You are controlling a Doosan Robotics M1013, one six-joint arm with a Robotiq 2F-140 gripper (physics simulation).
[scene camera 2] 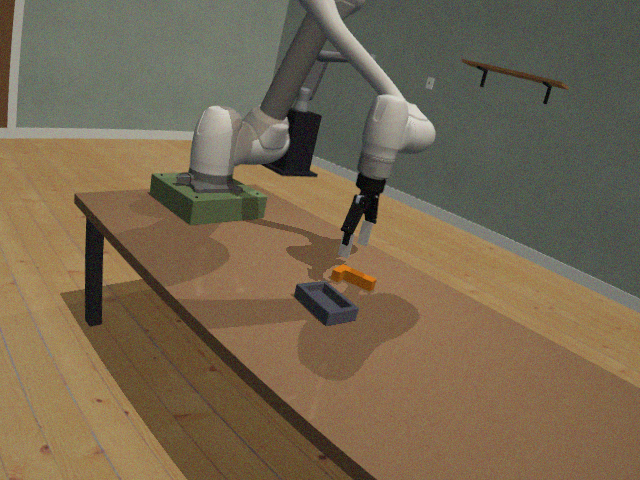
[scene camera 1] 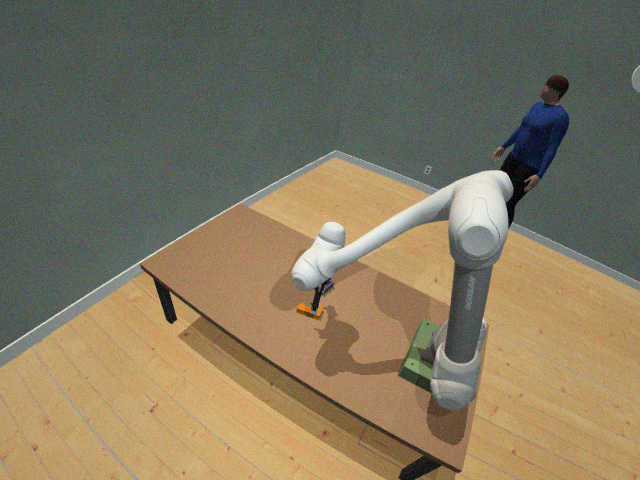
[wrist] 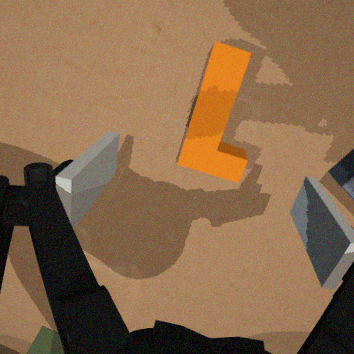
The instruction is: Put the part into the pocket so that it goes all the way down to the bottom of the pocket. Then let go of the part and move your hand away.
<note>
My gripper is open and holds nothing. Also in view: an orange L-shaped part. Further things: a grey-blue pocket block.
My gripper is seen too in the wrist view.
</note>
